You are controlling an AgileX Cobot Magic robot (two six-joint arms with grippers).
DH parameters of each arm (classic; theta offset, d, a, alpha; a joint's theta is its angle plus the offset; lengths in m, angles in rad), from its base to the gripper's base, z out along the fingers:
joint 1: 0 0.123 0 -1.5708
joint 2: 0.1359 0 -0.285 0
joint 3: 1.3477 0 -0.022 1.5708
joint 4: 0 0.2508 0 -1.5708
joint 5: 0 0 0.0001 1.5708
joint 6: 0 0.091 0 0
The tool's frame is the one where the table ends.
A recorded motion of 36 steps. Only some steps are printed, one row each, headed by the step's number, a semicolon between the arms.
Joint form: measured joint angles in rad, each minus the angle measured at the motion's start. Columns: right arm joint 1, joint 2, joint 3, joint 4, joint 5, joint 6; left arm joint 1, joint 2, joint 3, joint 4, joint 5, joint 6.
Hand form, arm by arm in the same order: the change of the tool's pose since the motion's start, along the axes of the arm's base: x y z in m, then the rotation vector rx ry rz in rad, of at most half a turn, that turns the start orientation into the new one. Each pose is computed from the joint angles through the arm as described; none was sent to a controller.
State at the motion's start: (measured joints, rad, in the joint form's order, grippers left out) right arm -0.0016 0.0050 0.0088 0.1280 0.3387 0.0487; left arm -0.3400 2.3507 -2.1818 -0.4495 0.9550 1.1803
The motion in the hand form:
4: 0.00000 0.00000 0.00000 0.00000 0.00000 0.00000; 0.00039 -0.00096 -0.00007 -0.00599 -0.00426 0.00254
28: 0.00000 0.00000 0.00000 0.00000 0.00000 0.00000; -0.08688 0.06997 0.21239 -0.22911 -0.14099 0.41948
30: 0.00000 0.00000 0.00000 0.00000 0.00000 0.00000; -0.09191 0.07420 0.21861 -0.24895 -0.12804 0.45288
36: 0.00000 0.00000 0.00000 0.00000 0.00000 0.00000; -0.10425 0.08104 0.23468 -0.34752 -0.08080 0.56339
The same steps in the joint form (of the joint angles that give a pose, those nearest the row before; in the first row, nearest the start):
4: 0.0000 0.0000 0.0000 0.0000 0.0000 0.0000; -0.0012 0.0010 0.0000 -0.0045 -0.0078 0.0000
28: 0.0000 0.0000 0.0000 0.0000 0.0000 0.0000; 0.0645 -0.4623 -0.0035 0.1644 0.1062 -0.5272
30: 0.0000 0.0000 0.0000 0.0000 0.0000 0.0000; 0.0704 -0.4794 -0.0036 0.1697 0.1180 -0.5702
36: 0.0000 0.0000 0.0000 0.0000 0.0000 0.0000; 0.0782 -0.5204 -0.0035 0.1733 0.1246 -0.7282

